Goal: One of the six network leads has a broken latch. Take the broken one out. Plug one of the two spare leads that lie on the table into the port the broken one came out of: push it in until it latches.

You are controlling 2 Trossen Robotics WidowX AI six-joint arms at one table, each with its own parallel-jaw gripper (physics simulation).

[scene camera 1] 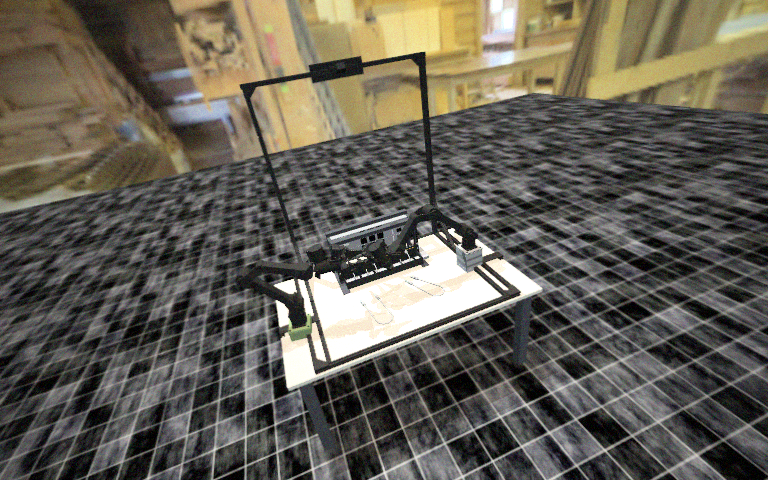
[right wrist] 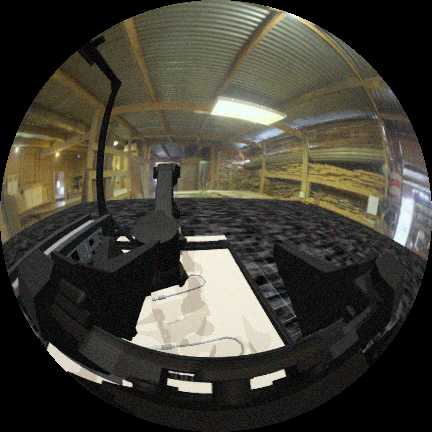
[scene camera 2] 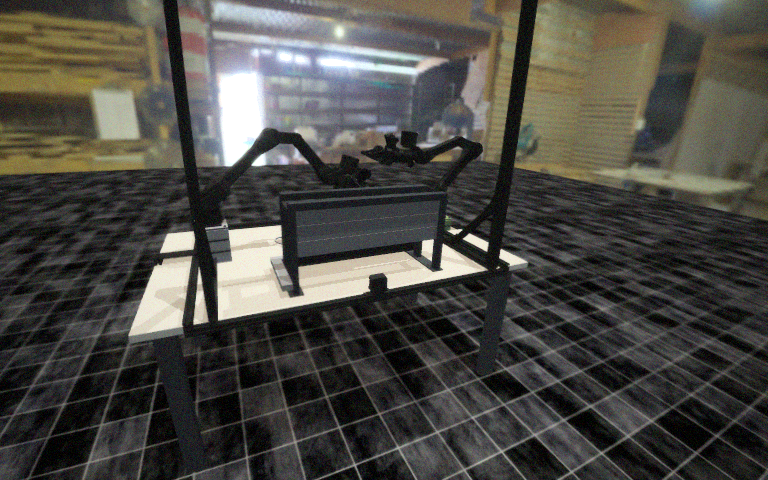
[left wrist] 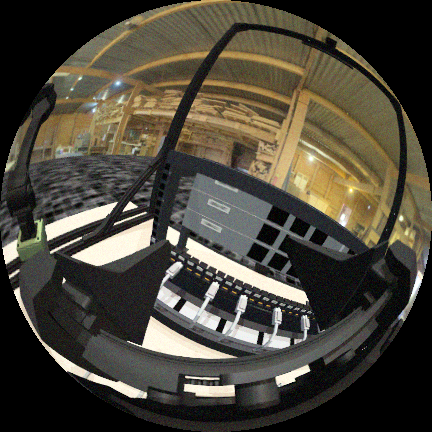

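Where they show: left gripper, fingertip midpoint: (scene camera 2: pixel 376 195) (left wrist: pixel 229 244); right gripper, fingertip midpoint: (scene camera 1: pixel 363 256) (right wrist: pixel 218 248) (scene camera 2: pixel 363 153); left arm's base, origin of the base link: (scene camera 1: pixel 469 246) (scene camera 2: pixel 210 224); right arm's base, origin of the base link: (scene camera 1: pixel 299 322).
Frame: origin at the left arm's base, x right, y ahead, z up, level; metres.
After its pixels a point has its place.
The patch panel (left wrist: pixel 261 300) {x 0.233, y 0.440, z -0.027 m} shows a row of ports in the left wrist view. Several pale leads are plugged along it, among them one lead (left wrist: pixel 212 291) {x 0.211, y 0.525, z -0.027 m} and another lead (left wrist: pixel 277 316) {x 0.207, y 0.405, z -0.028 m}. Which latch is broken cannot be told. My left gripper (left wrist: pixel 229 244) {x 0.158, y 0.536, z 0.093 m} (scene camera 2: pixel 364 178) is open and empty, above and in front of the row. My right gripper (right wrist: pixel 218 248) {x -0.078, y 0.592, z 0.212 m} (scene camera 2: pixel 367 153) {x -0.078, y 0.592, z 0.212 m} is open and empty, higher up over the table. One spare lead (scene camera 1: pixel 385 323) {x -0.166, y 0.576, z -0.117 m} (right wrist: pixel 162 347) {x 0.033, y 0.542, z -0.114 m} and the other spare lead (scene camera 1: pixel 441 293) {x -0.126, y 0.253, z -0.115 m} (right wrist: pixel 158 298) {x 0.046, y 0.352, z -0.116 m} lie looped on the table, in front of the rack in scene camera 1.
A dark rack (scene camera 1: pixel 367 223) {x 0.354, y 0.424, z 0.133 m} (scene camera 2: pixel 289 237) {x 0.363, y 0.179, z 0.049 m} with a grey-fronted unit (left wrist: pixel 220 220) {x 0.324, y 0.569, z 0.038 m} stands on the table (scene camera 1: pixel 351 345) {x -0.205, y 0.757, z -0.122 m} (scene camera 2: pixel 249 300) {x 0.344, y 0.065, z -0.122 m}. A tall black frame (scene camera 1: pixel 427 135) {x 0.395, y -0.018, z 0.516 m} (scene camera 2: pixel 509 124) {x 0.455, y 0.821, z 0.352 m} rises behind it in scene camera 1. A grey arm base block (scene camera 1: pixel 469 259) {x -0.050, y 0.034, z -0.040 m} and a green one (scene camera 1: pixel 300 329) {x -0.046, y 0.939, z -0.067 m} stand at opposite sides.
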